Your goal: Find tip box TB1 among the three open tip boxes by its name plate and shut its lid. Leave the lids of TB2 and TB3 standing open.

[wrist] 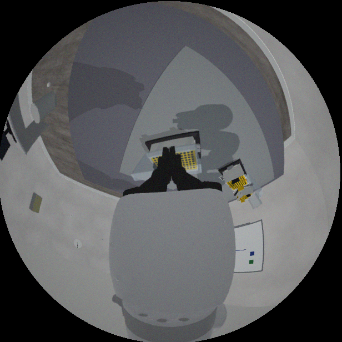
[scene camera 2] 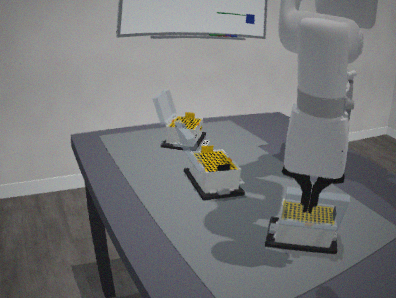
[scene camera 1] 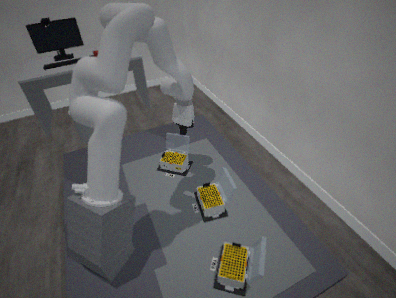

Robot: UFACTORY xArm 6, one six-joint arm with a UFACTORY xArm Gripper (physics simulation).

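Three tip boxes with yellow racks stand open on dark bases. One box is farthest back in scene camera 1; its clear lid stands upright. The middle box has its lid open, as does the third box, whose lid stands up. The name plates are too blurred to read surely. My gripper is shut and empty, close to the first box's lid; contact is unclear.
The boxes stand on a grey mat on a dark table. A monitor stands on a desk behind the arm. A whiteboard hangs on the wall.
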